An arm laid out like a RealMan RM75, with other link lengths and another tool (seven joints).
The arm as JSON. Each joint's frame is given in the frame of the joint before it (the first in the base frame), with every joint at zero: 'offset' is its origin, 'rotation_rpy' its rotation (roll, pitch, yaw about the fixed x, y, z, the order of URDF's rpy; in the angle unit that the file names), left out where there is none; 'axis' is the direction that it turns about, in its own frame. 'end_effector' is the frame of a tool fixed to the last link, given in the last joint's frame.
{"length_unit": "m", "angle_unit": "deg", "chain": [
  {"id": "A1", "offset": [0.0, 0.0, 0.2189], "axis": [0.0, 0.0, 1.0]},
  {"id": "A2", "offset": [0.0, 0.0, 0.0], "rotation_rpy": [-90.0, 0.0, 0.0], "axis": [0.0, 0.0, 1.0]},
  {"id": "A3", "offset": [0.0, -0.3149, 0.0], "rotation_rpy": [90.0, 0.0, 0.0], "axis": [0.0, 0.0, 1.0]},
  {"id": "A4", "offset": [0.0, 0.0, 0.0], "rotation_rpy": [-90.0, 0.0, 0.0], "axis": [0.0, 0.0, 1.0]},
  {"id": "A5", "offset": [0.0, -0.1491, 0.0], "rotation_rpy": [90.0, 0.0, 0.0], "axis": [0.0, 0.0, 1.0]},
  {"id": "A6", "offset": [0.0, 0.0, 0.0], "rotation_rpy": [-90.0, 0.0, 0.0], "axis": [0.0, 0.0, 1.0]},
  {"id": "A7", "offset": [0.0, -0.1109, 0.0], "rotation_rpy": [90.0, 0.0, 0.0], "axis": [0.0, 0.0, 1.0]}
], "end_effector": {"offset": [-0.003, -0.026, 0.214], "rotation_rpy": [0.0, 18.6, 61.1]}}
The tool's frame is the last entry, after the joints.
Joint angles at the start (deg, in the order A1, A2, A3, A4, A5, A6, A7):
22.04 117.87 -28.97 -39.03 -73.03 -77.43 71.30
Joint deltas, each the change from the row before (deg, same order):
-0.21 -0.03 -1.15 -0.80 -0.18 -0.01 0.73
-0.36 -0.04 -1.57 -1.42 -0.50 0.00 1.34
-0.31 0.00 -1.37 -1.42 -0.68 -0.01 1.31
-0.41 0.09 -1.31 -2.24 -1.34 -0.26 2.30
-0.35 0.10 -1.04 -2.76 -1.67 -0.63 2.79
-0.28 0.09 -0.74 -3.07 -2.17 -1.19 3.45
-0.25 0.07 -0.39 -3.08 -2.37 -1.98 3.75
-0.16 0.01 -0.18 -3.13 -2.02 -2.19 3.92
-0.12 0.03 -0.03 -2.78 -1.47 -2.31 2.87
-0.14 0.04 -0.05 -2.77 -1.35 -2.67 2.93
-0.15 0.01 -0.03 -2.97 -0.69 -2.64 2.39
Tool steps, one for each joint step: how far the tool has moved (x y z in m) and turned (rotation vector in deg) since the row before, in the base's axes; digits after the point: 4 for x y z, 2 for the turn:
-0.0038 -0.0011 -0.0048 -0.96 -0.45 0.57
-0.0050 -0.0020 -0.0070 -1.49 -0.71 0.75
-0.0047 -0.0020 -0.0072 -1.47 -0.74 0.67
-0.0061 -0.0035 -0.0089 -2.02 -0.79 0.83
-0.0080 -0.0044 -0.0084 -2.12 -0.86 1.09
-0.0090 -0.0059 -0.0097 -2.61 -0.82 1.22
-0.0096 -0.0082 -0.0106 -3.02 -0.70 1.38
-0.0096 -0.0087 -0.0084 -2.88 -0.47 1.30
-0.0095 -0.0090 -0.0066 -2.25 -0.70 1.52
-0.0095 -0.0109 -0.0078 -2.56 -0.69 1.59
-0.0106 -0.0112 -0.0047 -1.86 -0.88 1.97

